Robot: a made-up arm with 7 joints.
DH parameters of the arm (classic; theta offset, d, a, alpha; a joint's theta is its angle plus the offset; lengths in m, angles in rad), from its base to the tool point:
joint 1: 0 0.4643 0 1.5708
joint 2: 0 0.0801 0 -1.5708
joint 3: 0 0.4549 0.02 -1.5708
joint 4: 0 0.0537 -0.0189 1.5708
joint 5: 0 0.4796 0 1.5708
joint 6: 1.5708 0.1 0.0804 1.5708
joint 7: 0 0.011 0 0
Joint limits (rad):
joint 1: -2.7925..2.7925
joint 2: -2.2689..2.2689
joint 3: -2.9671..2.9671
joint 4: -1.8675..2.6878
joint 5: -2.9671..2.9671
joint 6: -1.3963..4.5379
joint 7: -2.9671..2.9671
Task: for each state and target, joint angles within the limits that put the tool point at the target. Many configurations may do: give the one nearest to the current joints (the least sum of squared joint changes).
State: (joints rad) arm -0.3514 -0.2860 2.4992 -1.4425 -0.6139 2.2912 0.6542
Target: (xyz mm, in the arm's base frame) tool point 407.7 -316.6 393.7
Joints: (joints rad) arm -0.1833 -0.7963 2.7613 -1.6737 -0.5748 2.2341 0.6542
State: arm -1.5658 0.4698 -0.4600 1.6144 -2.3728 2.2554 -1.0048
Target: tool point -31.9 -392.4 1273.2
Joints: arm -1.3849 0.0056 -0.5362 0.8662 -2.1427 1.7807 -1.0048
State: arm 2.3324 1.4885 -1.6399 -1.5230 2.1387 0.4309 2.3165
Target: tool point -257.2 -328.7 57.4
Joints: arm 2.1211 2.1101 -0.8015 -1.8675 2.4696 0.1613 2.3165
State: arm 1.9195 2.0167 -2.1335 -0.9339 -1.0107 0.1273 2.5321
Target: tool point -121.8 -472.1 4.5
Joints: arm 2.3912 2.2689 -1.2211 -1.3756 -0.9128 0.0009 2.5321
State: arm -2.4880 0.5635 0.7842 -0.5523 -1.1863 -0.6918 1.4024
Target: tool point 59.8 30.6 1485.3
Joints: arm -2.7668 0.0985 0.8326 0.3056 -1.4610 -0.0933 1.4024
